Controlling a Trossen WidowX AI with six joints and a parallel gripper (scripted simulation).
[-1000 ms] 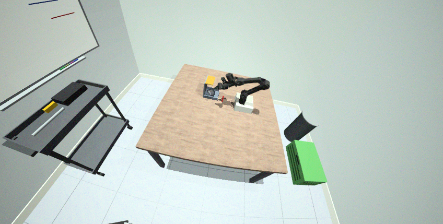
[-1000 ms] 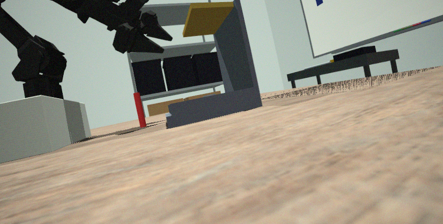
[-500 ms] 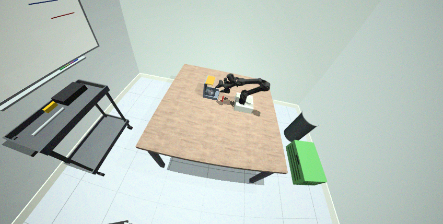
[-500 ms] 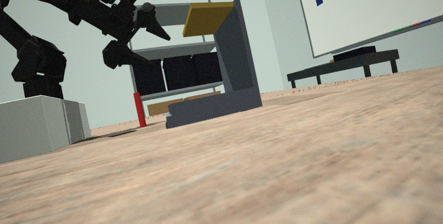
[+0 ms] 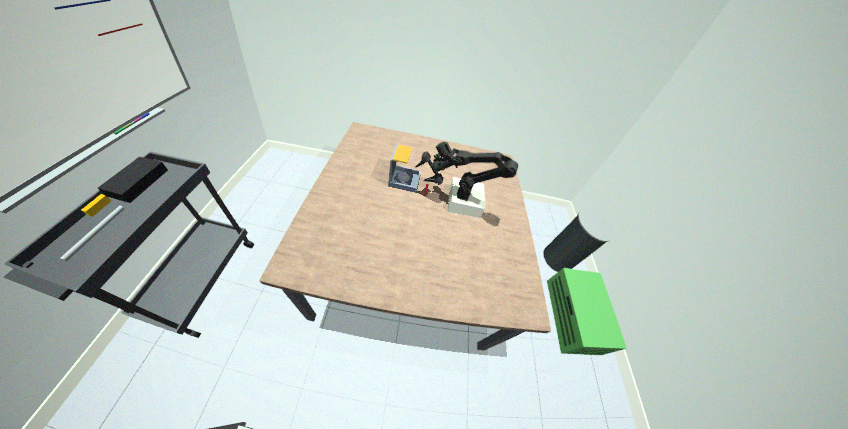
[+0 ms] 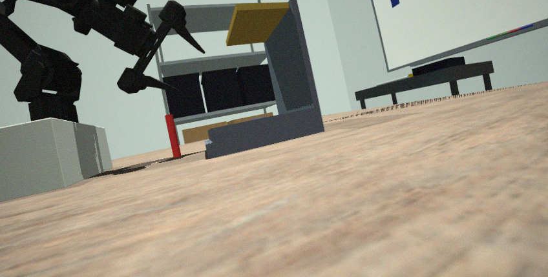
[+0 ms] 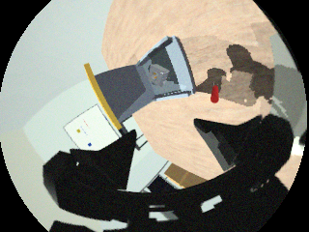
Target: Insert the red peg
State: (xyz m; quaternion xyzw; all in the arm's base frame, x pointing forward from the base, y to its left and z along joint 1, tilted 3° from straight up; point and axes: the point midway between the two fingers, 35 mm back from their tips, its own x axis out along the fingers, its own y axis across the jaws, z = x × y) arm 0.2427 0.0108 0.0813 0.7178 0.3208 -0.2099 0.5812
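Right now my gripper tip is 110 mm above the red peg, 60 mm past it and 20 mm to the left of it. The rest, counted from my gripper tip: yellow roof (130 mm ahead, 60 mm to the right, 50 mm above).
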